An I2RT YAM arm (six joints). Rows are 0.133 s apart.
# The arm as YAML. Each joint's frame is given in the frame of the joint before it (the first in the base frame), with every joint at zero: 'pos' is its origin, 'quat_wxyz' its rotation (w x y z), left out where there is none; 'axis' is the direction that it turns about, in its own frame. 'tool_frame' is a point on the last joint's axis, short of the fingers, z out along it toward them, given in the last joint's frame.
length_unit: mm
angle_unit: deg
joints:
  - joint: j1
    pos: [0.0, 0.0, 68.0]
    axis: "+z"
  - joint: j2
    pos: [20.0, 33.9, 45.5]
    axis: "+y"
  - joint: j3
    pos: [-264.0, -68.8, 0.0]
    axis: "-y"
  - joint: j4
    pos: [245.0, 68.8, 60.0]
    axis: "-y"
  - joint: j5
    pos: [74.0, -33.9, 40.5]
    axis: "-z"
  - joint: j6
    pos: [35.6, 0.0, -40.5]
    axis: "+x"
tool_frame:
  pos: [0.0, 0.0, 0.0]
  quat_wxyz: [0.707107, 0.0, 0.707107, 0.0]
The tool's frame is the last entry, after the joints.
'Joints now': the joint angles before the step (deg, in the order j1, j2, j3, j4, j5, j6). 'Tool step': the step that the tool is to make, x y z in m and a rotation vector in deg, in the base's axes. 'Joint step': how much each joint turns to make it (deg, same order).
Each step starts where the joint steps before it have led.
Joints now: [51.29, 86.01, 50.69, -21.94, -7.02, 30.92]
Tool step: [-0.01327, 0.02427, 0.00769, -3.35, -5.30, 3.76]
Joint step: [5.48, 1.92, 3.66, -1.47, 6.19, -1.96]
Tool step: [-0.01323, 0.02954, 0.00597, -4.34, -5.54, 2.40]
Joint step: [5.62, 3.88, 5.48, -2.48, 7.61, -1.04]
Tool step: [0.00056, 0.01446, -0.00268, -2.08, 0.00, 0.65]
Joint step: [1.16, 3.50, 3.51, -1.86, 1.07, -0.05]
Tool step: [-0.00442, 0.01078, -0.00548, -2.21, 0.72, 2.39]
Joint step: [1.43, 2.61, 2.12, -1.67, -0.20, -1.00]
